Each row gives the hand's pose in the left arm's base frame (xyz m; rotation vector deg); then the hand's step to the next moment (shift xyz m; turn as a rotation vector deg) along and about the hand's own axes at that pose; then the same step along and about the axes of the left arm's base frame.
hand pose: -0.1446 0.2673 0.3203 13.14 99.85 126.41
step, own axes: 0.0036 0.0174 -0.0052 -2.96 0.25 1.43
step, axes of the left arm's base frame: -0.0076 -0.0071 0.0153 3.19 0.24 0.80
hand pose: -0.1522 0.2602 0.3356 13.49 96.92 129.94
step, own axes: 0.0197 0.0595 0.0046 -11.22 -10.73 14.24
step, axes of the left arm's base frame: -0.0255 -0.0048 0.0572 16.45 11.94 -5.54
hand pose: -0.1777 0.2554 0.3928 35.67 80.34 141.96
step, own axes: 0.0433 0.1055 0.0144 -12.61 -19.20 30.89
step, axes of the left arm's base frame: -0.0304 -0.0265 0.1076 25.36 28.41 -5.60
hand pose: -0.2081 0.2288 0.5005 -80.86 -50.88 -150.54
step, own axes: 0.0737 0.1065 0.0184 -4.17 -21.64 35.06
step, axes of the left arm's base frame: 0.0008 -0.0628 0.1148 22.86 34.50 1.57
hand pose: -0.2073 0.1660 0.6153 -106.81 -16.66 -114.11
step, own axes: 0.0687 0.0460 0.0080 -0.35 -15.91 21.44
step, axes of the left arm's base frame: 0.0242 -0.0479 0.0634 12.78 23.19 3.45
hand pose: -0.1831 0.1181 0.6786 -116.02 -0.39 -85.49
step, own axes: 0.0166 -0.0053 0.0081 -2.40 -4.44 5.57
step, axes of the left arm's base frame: 0.0112 0.0024 0.0155 2.37 7.07 -0.96
